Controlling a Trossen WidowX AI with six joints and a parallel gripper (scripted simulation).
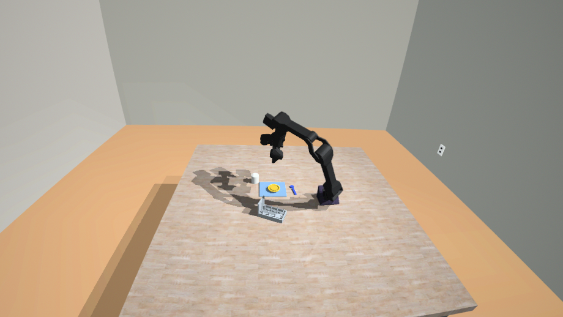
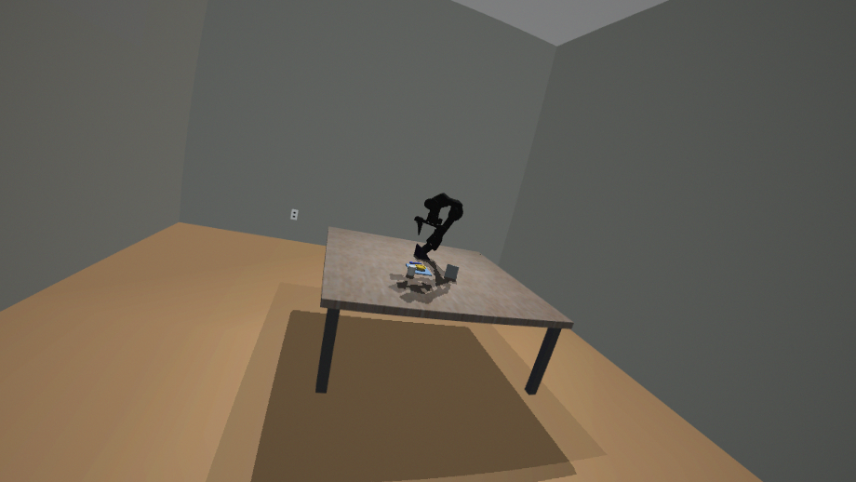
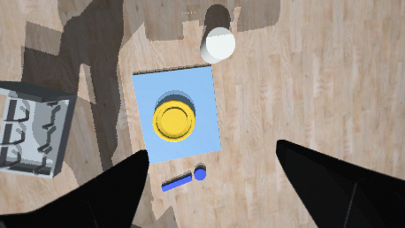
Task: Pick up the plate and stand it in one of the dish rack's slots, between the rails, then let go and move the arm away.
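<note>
My gripper tip is now 190 mm above the yellow plate, 20 mm to the right of it and 10 mm past it. The rest, counted from my gripper tip: grey dish rack (220 mm to the left, 180 mm below, 20 mm ahead); blue utensil (200 mm below, 120 mm behind, 20 mm to the left); white cup (180 mm below, 90 mm ahead, 70 mm to the right).
</note>
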